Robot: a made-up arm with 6 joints. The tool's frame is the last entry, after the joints.
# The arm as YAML. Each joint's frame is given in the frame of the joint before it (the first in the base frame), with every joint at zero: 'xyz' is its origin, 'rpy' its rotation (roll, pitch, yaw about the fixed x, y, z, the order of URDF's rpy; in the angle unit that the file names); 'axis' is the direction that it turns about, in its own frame. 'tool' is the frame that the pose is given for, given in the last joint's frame.
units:
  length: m
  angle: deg
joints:
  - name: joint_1
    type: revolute
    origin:
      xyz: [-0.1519, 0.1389, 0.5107]
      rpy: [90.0, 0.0, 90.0]
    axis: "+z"
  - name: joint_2
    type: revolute
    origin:
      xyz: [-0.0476, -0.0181, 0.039]
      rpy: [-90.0, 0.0, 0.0]
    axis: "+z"
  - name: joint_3
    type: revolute
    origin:
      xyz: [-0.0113, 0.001, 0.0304]
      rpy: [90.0, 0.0, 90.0]
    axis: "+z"
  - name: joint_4
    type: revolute
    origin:
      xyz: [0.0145, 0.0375, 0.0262]
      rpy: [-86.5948, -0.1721, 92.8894]
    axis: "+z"
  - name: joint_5
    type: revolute
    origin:
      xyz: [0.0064, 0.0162, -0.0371]
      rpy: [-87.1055, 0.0, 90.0]
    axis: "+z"
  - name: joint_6
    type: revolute
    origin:
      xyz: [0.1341, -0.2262, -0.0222]
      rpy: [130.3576, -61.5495, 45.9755]
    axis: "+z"
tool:
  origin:
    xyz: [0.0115, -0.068, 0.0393]
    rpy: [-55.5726, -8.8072, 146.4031]
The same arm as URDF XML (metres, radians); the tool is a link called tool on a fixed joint. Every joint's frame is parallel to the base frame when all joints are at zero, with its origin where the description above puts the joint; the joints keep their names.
<robot name="arm">
  <joint name="joint_1" type="continuous">
    <parent link="base_link"/>
    <child link="link1"/>
    <origin xyz="-0.1519 0.1389 0.5107"/>
    <axis xyz="1 0 0"/>
  </joint>
  <joint name="joint_2" type="continuous">
    <parent link="link1"/>
    <child link="link2"/>
    <origin xyz="0.0390 -0.0476 -0.0181"/>
    <axis xyz="0 0 1"/>
  </joint>
  <joint name="joint_3" type="continuous">
    <parent link="link2"/>
    <child link="link3"/>
    <origin xyz="-0.0010 -0.0113 0.0304"/>
    <axis xyz="0 1 0"/>
  </joint>
  <joint name="joint_4" type="continuous">
    <parent link="link3"/>
    <child link="link4"/>
    <origin xyz="-0.0145 0.0262 0.0375"/>
    <axis xyz="0.996956 0.059397 -0.050498"/>
  </joint>
  <joint name="joint_5" type="continuous">
    <parent link="link4"/>
    <child link="link5"/>
    <origin xyz="-0.0357 -0.0184 0.0083"/>
    <axis xyz="0 0 -1"/>
  </joint>
  <joint name="joint_6" type="continuous">
    <parent link="link5"/>
    <child link="link6"/>
    <origin xyz="0.2338 -0.1204 0.0222"/>
    <axis xyz="0.176097 -0.934784 0.308495"/>
  </joint>
  <joint name="tool_joint" type="fixed">
    <parent link="link6"/>
    <child link="tool"/>
    <origin xyz="-0.0600 -0.0445 0.0267" rpy="0.3248 -0.6095 0.2163"/>
  </joint>
  <link name="base_link"/>
  <link name="link1"/>
  <link name="link2"/>
  <link name="link3"/>
  <link name="link4"/>
  <link name="link5"/>
  <link name="link6"/>
  <link name="tool"/>
</robot>

